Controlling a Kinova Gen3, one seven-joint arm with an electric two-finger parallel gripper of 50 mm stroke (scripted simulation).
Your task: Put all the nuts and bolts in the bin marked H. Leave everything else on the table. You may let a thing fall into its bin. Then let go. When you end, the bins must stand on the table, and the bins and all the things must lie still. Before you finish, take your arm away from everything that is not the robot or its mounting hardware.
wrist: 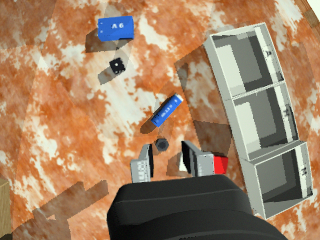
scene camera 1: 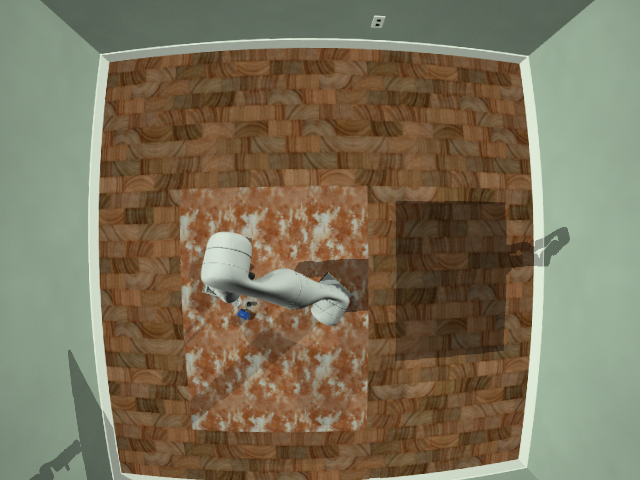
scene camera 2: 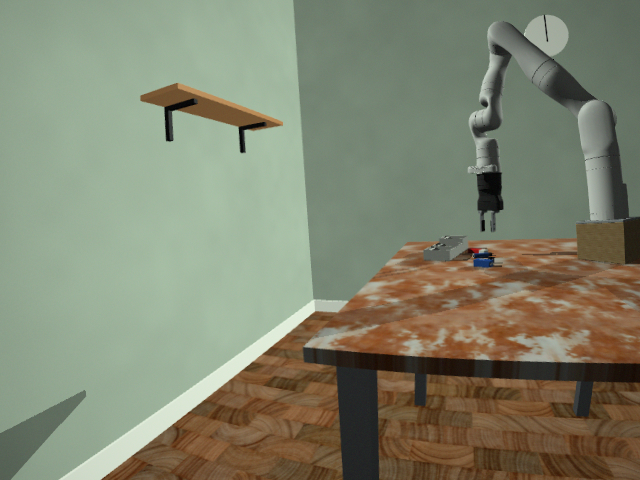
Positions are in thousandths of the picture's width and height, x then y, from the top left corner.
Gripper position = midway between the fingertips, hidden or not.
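Note:
My gripper is visible at (scene camera 2: 762, 482) and at (wrist: 523, 640). Grey bin rack: (scene camera 2: 699, 520) and (wrist: 811, 490). Blue box (wrist: 358, 119) also visible.

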